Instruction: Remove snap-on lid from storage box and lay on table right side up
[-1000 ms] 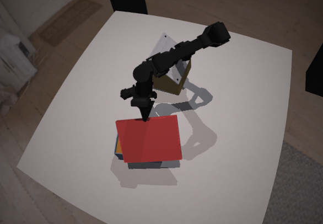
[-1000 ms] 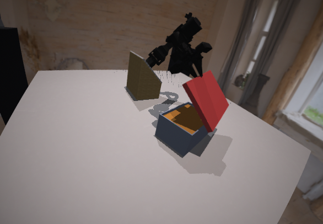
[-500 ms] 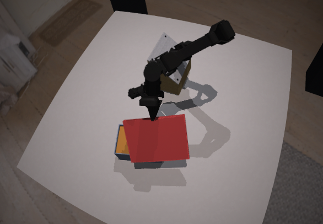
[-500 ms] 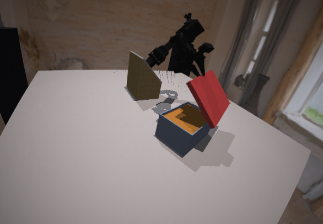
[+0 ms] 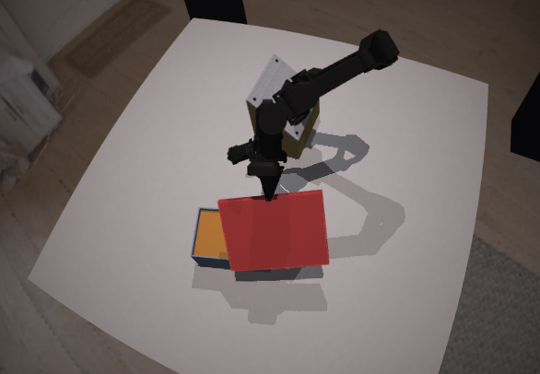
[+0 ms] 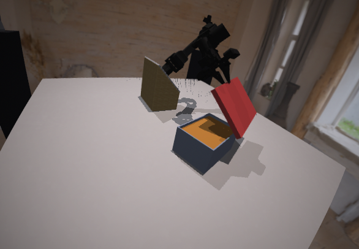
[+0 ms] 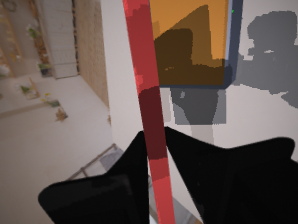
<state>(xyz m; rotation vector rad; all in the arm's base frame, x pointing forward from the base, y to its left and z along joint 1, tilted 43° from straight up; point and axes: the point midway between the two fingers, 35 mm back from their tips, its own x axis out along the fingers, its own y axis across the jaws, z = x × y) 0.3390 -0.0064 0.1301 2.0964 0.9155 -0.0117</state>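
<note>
My gripper tip is now 60 mm short of the red lid, 50 mm above it and 30 mm to the right of it. Round my gripper tip: grey-blue storage box: 190 mm below, 100 mm to the right, 70 mm ahead.
</note>
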